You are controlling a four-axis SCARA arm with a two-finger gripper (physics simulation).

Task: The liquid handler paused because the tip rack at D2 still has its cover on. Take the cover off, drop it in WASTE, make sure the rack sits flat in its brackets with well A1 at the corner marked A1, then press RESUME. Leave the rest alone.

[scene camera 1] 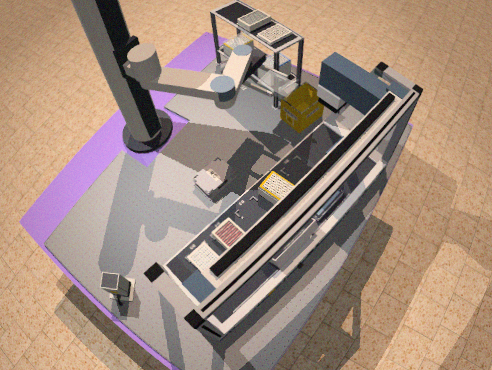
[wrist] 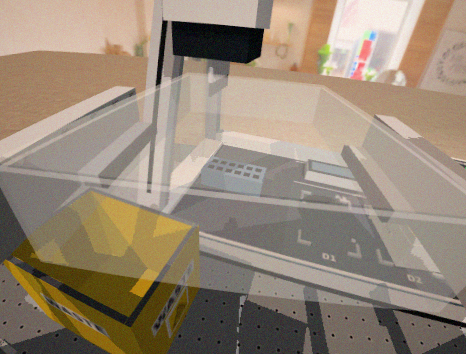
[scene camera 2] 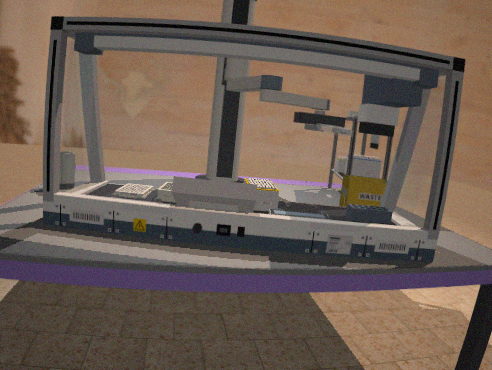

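Where they show: gripper, fingertip midpoint: (scene camera 1: 279, 86) (wrist: 251, 121) (scene camera 2: 335, 130); arm's base, link origin: (scene camera 1: 147, 131).
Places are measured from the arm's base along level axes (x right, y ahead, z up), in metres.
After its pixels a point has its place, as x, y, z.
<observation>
My gripper (scene camera 1: 256, 62) (scene camera 2: 327, 128) @[-0.309, 0.523, 0.304] (wrist: 251, 121) @[-0.309, 0.523, 0.304] is shut on the clear cover (scene camera 1: 274, 80) @[-0.313, 0.497, 0.318] (wrist: 260, 202), held in the air. In the wrist view the cover's near left part overlaps the yellow WASTE bin (scene camera 1: 301, 111) @[-0.466, 0.551, 0.017] (scene camera 2: 364, 187) (wrist: 145, 340) @[-0.377, 0.496, 0.103]; in scene camera 1 the cover is between the shelf and the bin. The tip rack (scene camera 1: 276, 185) (scene camera 2: 261, 184), with white tips and a yellow rim, stands uncovered on the deck at D2. Its A1 corner is too small to read, and I cannot tell whether it sits fully flat. The RESUME button cannot be made out.
A shelf (scene camera 1: 302, 62) @[-0.564, 0.483, 0.223] with racks stands behind the bin. The gantry beam (scene camera 1: 305, 185) @[0.124, 0.855, 0.523] (scene camera 2: 250, 52) spans the deck. A blue block (scene camera 2: 369, 214) (wrist: 233, 175) stands at the deck's bin end. A pale box (scene camera 1: 210, 181) @[0.070, 0.450, 0.063] lies on the table. A red-striped plate (scene camera 1: 228, 233) @[0.213, 0.644, 0.095] is on the deck.
</observation>
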